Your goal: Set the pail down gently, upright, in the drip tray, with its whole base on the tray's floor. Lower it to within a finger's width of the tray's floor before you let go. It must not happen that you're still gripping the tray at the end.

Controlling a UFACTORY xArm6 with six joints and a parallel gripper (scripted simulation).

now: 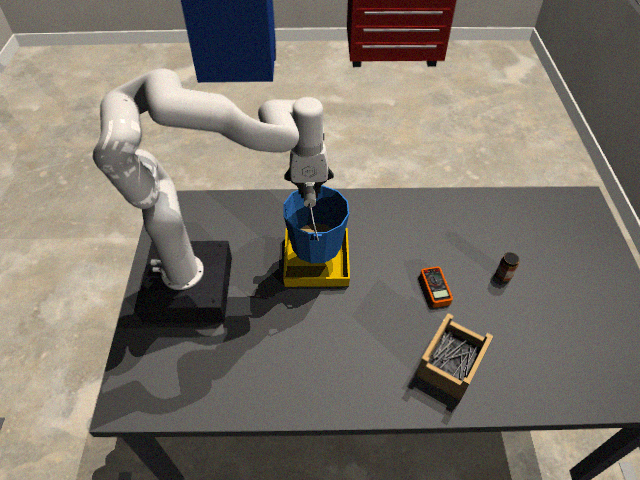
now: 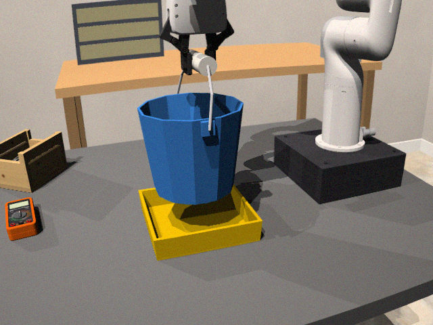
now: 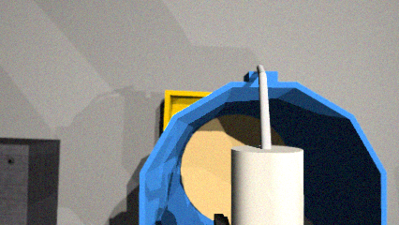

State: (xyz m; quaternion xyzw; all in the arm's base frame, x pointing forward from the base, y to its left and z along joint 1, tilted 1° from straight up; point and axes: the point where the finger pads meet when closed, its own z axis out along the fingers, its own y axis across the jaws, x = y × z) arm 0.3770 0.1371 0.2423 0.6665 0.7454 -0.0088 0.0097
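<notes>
Now: the blue pail 10 mm ahead of my hand and 100 mm below it. The rest, counted from my hand: pail handle 10 mm ahead, 30 mm below; yellow drip tray 20 mm ahead, 320 mm below.
</notes>
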